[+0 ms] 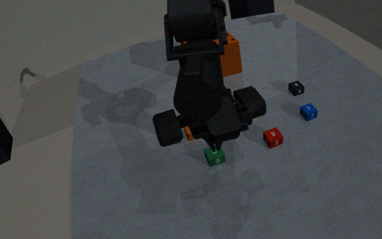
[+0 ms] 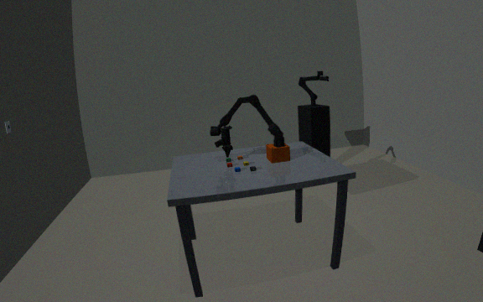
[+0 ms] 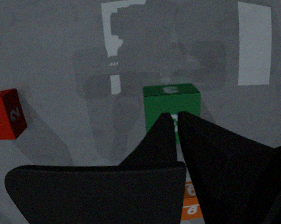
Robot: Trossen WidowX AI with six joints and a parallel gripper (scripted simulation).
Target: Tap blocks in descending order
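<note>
The green block is 2 cm below my gripper tip and 1 cm behind it. From my gripper tip the other things lie so: red block 12 cm to the left, 3 cm ahead, 2 cm below; then yellow block 15 cm to the left, 8 cm behind, 2 cm below; then orange block 10 cm behind, 2 cm below.
</note>
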